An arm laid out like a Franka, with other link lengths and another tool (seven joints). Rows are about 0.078 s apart.
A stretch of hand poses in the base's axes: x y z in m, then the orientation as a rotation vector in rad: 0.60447, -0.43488, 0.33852, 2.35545, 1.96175, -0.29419; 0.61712, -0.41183, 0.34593, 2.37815, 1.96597, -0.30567; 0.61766, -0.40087, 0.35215, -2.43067, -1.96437, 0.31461; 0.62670, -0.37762, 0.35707, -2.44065, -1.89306, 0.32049; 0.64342, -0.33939, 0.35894, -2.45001, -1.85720, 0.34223; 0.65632, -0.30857, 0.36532, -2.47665, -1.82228, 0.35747; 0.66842, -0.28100, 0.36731, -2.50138, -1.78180, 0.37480; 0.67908, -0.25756, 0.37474, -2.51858, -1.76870, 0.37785; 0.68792, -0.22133, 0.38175, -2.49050, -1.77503, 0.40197
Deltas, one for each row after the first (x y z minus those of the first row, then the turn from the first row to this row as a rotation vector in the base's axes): 0.01265, 0.02305, 0.00741, 0.01188, 0.01757, -0.00945; 0.01319, 0.03401, 0.01363, 0.04040, 0.04460, -0.03551; 0.02223, 0.05726, 0.01855, 0.06155, 0.06869, -0.07867; 0.03895, 0.09549, 0.02042, 0.05988, 0.08597, -0.10215; 0.05185, 0.12631, 0.02680, 0.05032, 0.08976, -0.13044; 0.06395, 0.15388, 0.02879, 0.04245, 0.09710, -0.16128; 0.07461, 0.17732, 0.03622, 0.03552, 0.09282, -0.17392; 0.08345, 0.21355, 0.04323, 0.03771, 0.11724, -0.16206
